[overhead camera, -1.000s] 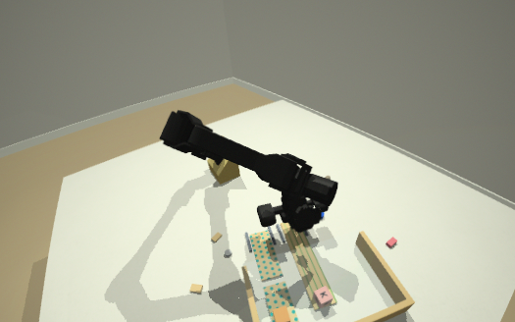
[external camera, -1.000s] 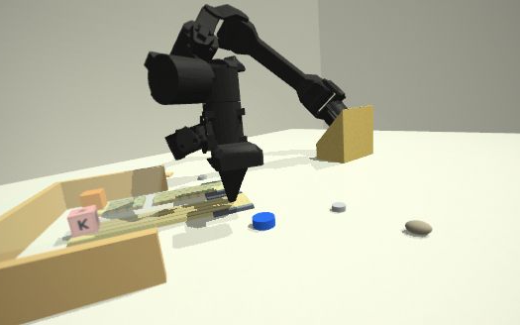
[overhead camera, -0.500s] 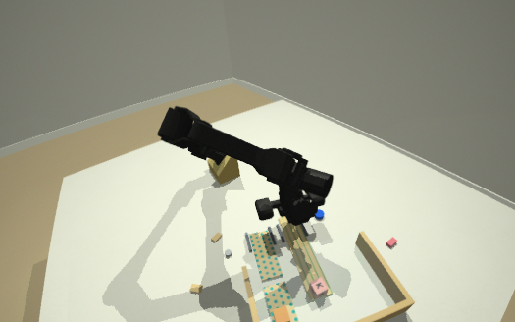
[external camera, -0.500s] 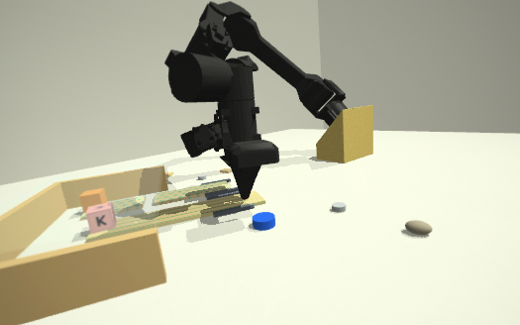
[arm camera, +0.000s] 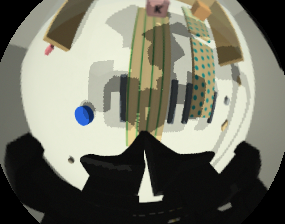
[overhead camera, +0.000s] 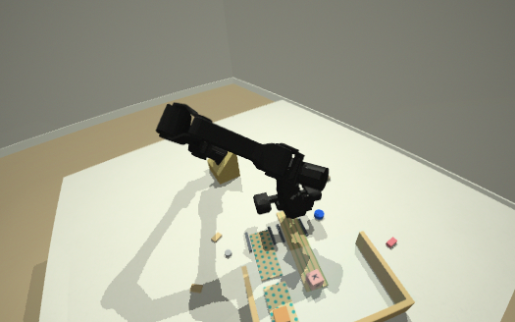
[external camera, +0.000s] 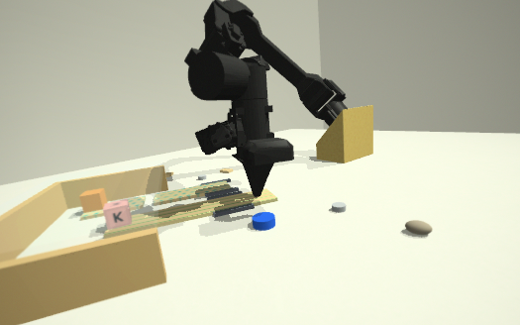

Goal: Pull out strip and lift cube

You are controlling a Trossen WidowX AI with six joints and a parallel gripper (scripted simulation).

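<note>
My gripper tip is now 90 mm to the right of the blue disc and 40 mm short of it. From my gripper tip the other things lie so: tan pebble (220 mm to the left, 70 mm behind).
</note>
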